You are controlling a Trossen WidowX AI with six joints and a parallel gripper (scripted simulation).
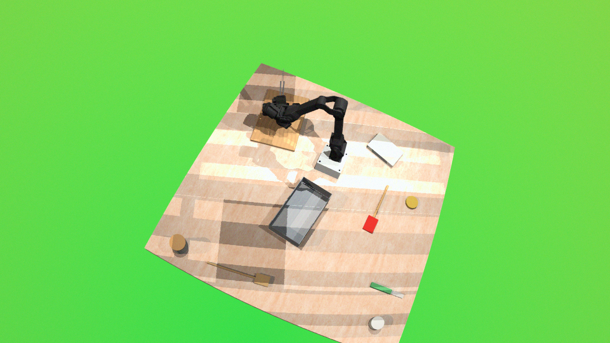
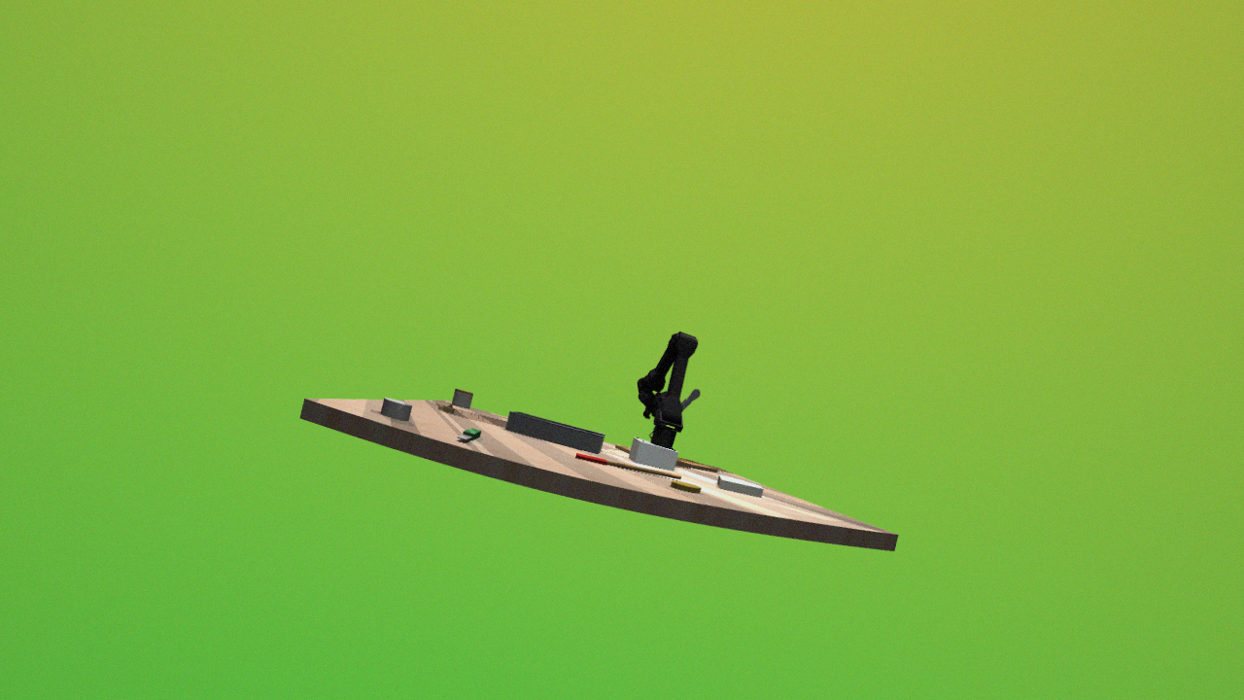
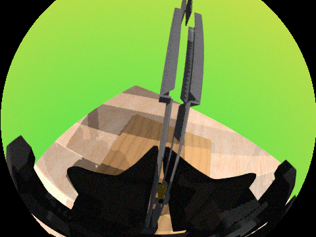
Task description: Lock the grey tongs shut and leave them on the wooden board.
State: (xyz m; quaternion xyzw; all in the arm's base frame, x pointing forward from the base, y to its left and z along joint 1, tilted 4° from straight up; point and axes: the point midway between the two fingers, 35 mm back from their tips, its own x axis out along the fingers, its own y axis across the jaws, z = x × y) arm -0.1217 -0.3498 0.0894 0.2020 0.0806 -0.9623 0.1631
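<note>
Right now the wooden board is 1 cm to the left of my gripper tip and 14 cm below it. From my gripper tip the other things lie so: roasting tin 49 cm ahead, 28 cm to the left, 12 cm below; then white block 2 cm behind, 61 cm to the left, 13 cm below.
</note>
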